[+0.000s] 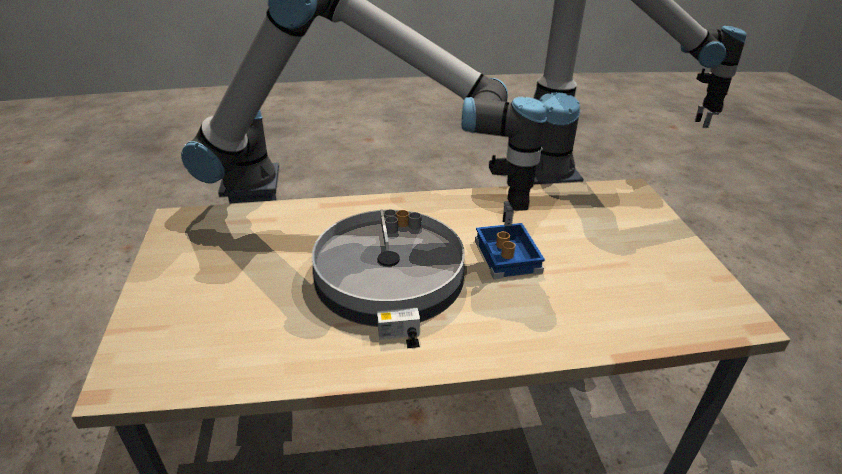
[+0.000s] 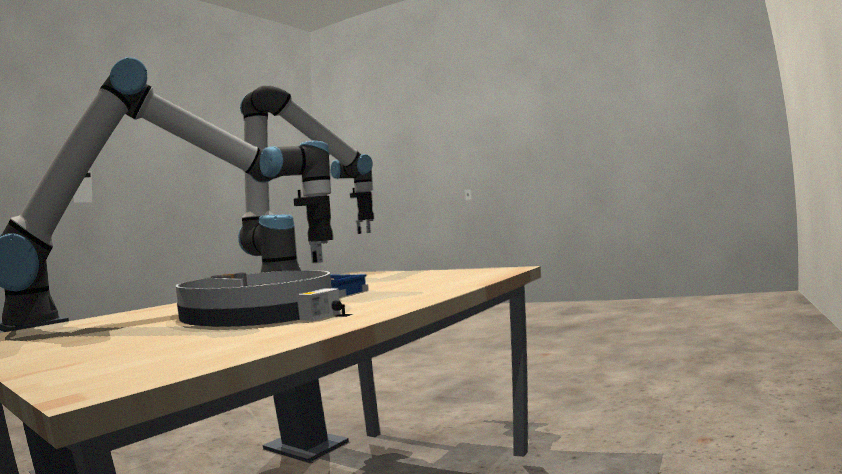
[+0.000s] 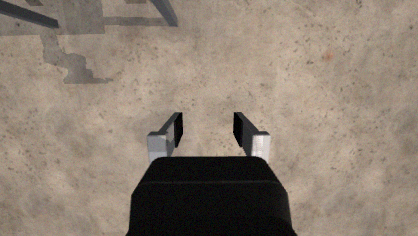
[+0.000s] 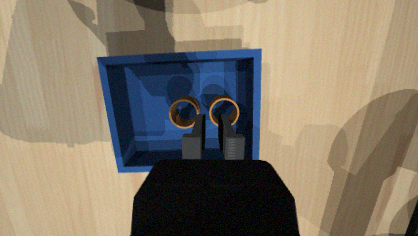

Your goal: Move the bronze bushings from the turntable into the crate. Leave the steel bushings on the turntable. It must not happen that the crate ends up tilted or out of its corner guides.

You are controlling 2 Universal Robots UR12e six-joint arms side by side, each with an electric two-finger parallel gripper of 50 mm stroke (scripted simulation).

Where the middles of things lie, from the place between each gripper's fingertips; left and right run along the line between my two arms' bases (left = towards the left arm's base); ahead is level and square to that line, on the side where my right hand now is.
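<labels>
The blue crate (image 1: 527, 256) is in my sight, and my right hand (image 2: 317, 262) is 90 mm above it and 30 mm short of it.
The blue crate is 150 mm below my left hand (image 1: 701, 124), 890 mm to the right of it and 580 mm ahead of it.
</labels>
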